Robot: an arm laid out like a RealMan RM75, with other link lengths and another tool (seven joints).
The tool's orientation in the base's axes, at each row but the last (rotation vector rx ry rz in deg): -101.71 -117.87 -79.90; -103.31 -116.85 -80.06; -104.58 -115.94 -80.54; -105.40 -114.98 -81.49; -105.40 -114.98 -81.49; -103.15 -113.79 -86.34; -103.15 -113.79 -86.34; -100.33 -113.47 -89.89; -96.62 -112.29 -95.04; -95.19 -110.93 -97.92
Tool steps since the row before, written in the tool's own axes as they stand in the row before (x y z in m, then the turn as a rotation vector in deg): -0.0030 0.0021 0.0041 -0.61 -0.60 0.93; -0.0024 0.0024 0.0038 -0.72 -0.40 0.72; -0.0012 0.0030 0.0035 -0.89 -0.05 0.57; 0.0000 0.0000 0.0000 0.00 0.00 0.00; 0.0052 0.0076 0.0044 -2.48 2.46 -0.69; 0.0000 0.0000 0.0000 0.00 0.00 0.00; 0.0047 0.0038 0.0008 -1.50 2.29 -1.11; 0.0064 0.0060 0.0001 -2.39 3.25 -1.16; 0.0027 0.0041 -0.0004 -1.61 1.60 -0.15; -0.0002 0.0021 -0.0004 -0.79 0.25 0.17
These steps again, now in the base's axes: 0.0046 0.0003 -0.0030 0.14 0.22 -1.24; 0.0045 0.0004 -0.0023 0.24 -0.02 -1.07; 0.0045 0.0010 -0.0011 0.50 -0.29 -0.89; 0.0000 0.0000 0.0000 0.00 0.00 0.00; 0.0070 0.0056 0.0049 2.35 -2.66 0.29; 0.0000 0.0000 0.0000 0.00 0.00 0.00; 0.0019 0.0033 0.0047 1.69 -2.21 1.01; 0.0024 0.0035 0.0077 2.71 -3.02 1.07; 0.0017 0.0007 0.0045 1.73 -1.47 0.08; 0.0014 -0.0009 0.0014 0.60 -0.43 -0.41
